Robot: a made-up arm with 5 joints. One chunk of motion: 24 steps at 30 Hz.
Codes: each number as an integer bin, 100 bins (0 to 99) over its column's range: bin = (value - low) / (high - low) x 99, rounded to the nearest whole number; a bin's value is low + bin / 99 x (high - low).
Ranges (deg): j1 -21..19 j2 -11..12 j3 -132..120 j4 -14..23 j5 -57..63
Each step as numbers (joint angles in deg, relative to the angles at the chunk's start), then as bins.
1 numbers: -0.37 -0.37 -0.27 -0.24 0.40
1 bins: 51 46 52 37 47
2 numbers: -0.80 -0.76 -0.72 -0.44 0.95
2 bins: 50 44 52 36 48
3 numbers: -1.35 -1.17 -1.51 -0.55 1.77
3 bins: 49 42 51 36 48
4 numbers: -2.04 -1.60 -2.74 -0.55 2.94
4 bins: 47 40 51 36 49
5 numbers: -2.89 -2.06 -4.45 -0.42 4.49
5 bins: 45 38 50 36 51
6 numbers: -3.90 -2.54 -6.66 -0.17 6.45
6 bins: 42 36 49 37 52
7 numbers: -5.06 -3.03 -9.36 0.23 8.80
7 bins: 39 34 48 38 54
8 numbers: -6.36 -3.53 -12.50 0.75 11.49
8 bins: 36 32 47 39 57
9 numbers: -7.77 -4.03 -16.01 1.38 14.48
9 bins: 33 30 46 41 59
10 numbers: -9.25 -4.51 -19.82 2.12 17.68
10 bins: 29 28 44 43 62
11 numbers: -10.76 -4.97 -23.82 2.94 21.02
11 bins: 25 26 42 45 64
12 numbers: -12.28 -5.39 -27.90 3.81 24.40
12 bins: 22 24 41 48 67
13 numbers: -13.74 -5.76 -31.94 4.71 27.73
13 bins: 18 23 39 50 70
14 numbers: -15.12 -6.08 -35.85 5.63 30.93
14 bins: 15 21 38 53 73
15 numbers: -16.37 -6.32 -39.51 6.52 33.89
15 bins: 11 20 36 55 75
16 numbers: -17.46 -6.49 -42.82 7.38 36.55
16 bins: 9 19 35 57 77
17 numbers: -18.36 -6.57 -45.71 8.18 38.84
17 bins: 7 19 34 59 79
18 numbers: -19.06 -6.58 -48.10 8.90 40.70
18 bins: 5 19 33 61 81
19 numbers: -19.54 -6.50 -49.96 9.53 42.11
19 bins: 4 19 32 63 82
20 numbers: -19.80 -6.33 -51.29 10.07 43.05
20 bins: 3 20 32 64 83
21 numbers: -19.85 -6.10 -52.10 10.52 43.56
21 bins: 3 21 31 66 83
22 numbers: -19.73 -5.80 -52.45 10.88 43.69
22 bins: 3 22 31 67 83
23 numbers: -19.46 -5.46 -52.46 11.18 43.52
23 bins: 4 24 31 67 83
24 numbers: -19.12 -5.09 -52.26 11.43 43.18
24 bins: 5 25 31 68 83
